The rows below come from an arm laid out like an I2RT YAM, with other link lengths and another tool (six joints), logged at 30 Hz.
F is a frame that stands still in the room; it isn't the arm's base.
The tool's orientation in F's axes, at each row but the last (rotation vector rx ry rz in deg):
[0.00, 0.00, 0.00]
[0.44, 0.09, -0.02]
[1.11, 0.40, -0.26]
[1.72, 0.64, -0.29]
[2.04, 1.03, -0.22]
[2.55, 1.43, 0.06]
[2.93, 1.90, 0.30]
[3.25, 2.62, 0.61]
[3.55, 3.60, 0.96]
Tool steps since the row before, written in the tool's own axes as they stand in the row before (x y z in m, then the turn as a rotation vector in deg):
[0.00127, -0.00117, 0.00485, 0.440, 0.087, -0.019]
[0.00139, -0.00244, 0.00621, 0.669, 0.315, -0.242]
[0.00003, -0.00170, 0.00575, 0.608, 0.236, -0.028]
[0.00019, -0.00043, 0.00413, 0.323, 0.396, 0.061]
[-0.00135, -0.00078, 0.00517, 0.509, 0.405, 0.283]
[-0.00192, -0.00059, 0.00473, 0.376, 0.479, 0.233]
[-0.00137, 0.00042, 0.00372, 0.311, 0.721, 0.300]
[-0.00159, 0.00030, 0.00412, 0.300, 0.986, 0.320]
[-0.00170, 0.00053, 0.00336, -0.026, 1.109, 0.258]
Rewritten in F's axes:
[0.00127, -0.00117, 0.00485, 0.440, 0.087, -0.019]
[0.00140, -0.00249, 0.00619, 0.669, 0.317, -0.241]
[0.00006, -0.00181, 0.00572, 0.609, 0.234, -0.028]
[0.00023, -0.00055, 0.00411, 0.326, 0.392, 0.069]
[-0.00126, -0.00096, 0.00516, 0.516, 0.393, 0.288]
[-0.00180, -0.00080, 0.00475, 0.381, 0.469, 0.245]
[-0.00125, 0.00022, 0.00378, 0.318, 0.707, 0.326]
[-0.00140, 0.00005, 0.00420, 0.305, 0.970, 0.362]
[-0.00149, 0.00029, 0.00349, -0.026, 1.090, 0.328]

